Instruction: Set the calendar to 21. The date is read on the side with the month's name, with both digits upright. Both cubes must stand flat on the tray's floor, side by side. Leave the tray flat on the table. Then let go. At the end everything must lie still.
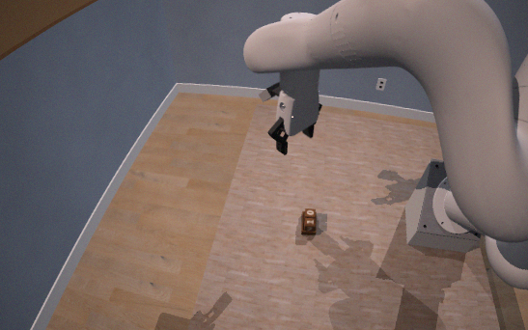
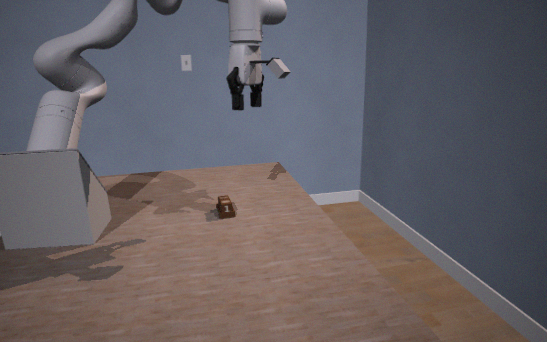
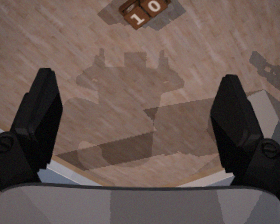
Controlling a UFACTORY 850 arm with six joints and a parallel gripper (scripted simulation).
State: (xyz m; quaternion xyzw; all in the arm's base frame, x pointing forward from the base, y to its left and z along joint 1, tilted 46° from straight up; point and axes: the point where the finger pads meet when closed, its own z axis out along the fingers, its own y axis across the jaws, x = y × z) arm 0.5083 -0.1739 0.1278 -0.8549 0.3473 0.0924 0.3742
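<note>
My gripper is now 290 mm above the brown wooden date cube, 70 mm past it and 20 mm to the right of it. Round my hand: brown tray: 310 mm below, 70 mm behind, 40 mm to the left.
</note>
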